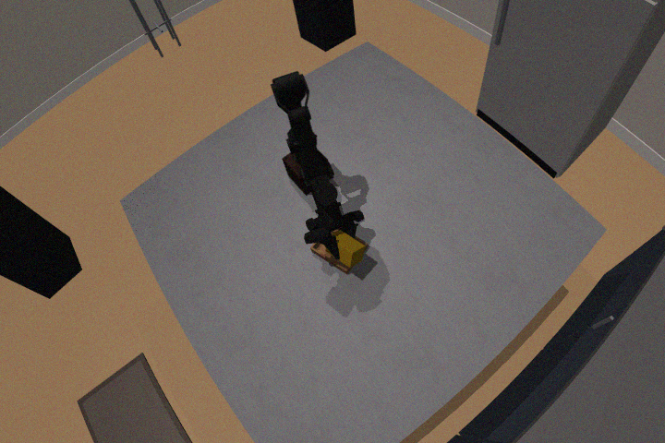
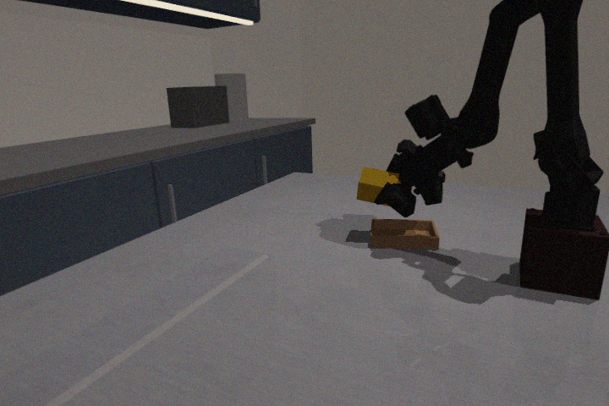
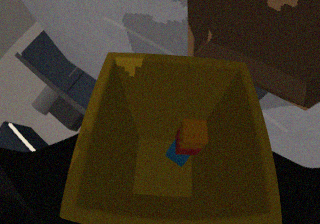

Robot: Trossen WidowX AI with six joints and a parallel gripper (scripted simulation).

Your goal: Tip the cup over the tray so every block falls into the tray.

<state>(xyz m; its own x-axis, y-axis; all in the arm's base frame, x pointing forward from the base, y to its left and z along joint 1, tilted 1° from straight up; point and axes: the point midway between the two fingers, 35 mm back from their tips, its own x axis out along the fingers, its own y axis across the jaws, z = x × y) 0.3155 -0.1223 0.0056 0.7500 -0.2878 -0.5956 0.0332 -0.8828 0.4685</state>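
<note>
Right now the orange block is 2 cm to the left of my gripper tip. The rest, counted from my gripper tip: blue block (3 cm ahead, 2 cm to the left, 1 cm above); yellow cup (2 cm above, 1 cm to the left, 1 cm ahead).
</note>
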